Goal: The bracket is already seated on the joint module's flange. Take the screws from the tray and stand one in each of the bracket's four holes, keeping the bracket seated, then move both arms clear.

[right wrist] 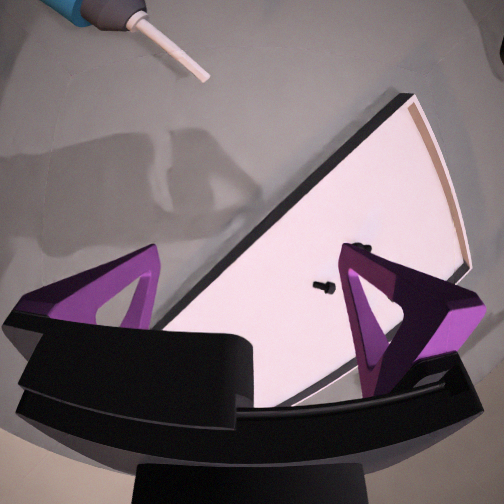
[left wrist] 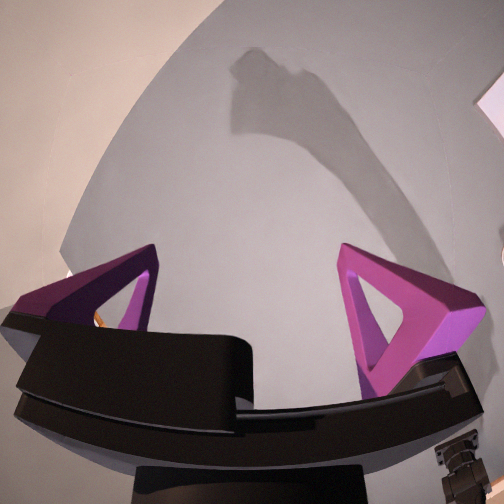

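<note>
In the right wrist view my right gripper [right wrist: 247, 270] is open with nothing between its purple fingers, hanging above the white screw tray [right wrist: 340, 250]. One small black screw [right wrist: 324, 287] lies on the tray just left of the right finger. A second screw [right wrist: 361, 246] peeks out behind that finger's tip. In the left wrist view my left gripper [left wrist: 247, 270] is open and empty above bare grey mat. A corner of the white tray [left wrist: 492, 102] shows at the right edge. The bracket and joint module are not in view.
A teal-and-grey applicator with a white nozzle [right wrist: 150, 35] lies on the mat at the top left of the right wrist view. A dark fitting [left wrist: 462, 467] shows at the bottom right of the left wrist view. The beige surface borders the grey mat.
</note>
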